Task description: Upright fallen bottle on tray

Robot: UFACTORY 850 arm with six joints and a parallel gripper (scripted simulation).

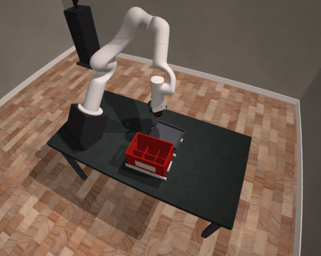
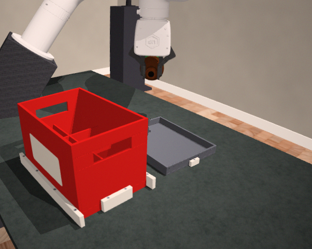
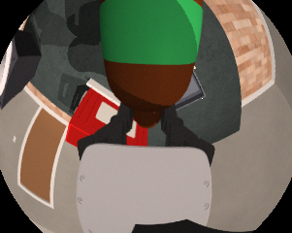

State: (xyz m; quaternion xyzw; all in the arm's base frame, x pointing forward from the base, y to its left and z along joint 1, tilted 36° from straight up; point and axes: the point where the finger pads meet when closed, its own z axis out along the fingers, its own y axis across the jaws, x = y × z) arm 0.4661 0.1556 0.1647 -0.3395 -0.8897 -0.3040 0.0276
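My gripper is now 40 mm past the brown bottle and 30 mm to the right of it. Round my hand: grey shallow tray: 80 mm ahead, 10 mm to the right, 190 mm below; then red crate: 90 mm ahead, 280 mm to the right, 120 mm below.
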